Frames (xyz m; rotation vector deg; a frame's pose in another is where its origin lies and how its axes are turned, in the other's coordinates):
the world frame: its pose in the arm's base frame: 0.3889 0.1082 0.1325 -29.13 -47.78 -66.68
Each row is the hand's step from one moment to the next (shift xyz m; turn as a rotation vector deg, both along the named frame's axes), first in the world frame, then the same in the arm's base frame.
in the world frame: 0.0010 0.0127 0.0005 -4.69 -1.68 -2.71
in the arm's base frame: 0.0119 0.0041 0.0019 -1.49 0.22 -5.47
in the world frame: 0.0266 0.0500 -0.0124 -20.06 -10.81 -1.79
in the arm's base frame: 0.0549 -0.0079 0.0167 -12.77 6.89 -17.66
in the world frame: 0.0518 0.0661 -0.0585 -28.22 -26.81 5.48
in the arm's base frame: 0.0881 -0.0512 0.0097 -31.30 11.65 -20.73
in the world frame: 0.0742 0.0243 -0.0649 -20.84 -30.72 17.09
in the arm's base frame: 0.0543 -0.0832 0.0208 -37.35 14.48 -8.08
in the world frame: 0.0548 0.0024 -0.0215 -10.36 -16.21 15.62
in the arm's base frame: 0.0175 -0.0473 0.0304 -21.62 12.10 0.25
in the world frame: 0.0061 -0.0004 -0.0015 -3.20 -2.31 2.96
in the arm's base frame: 0.0010 -0.0048 0.0039 -3.58 3.28 -0.88
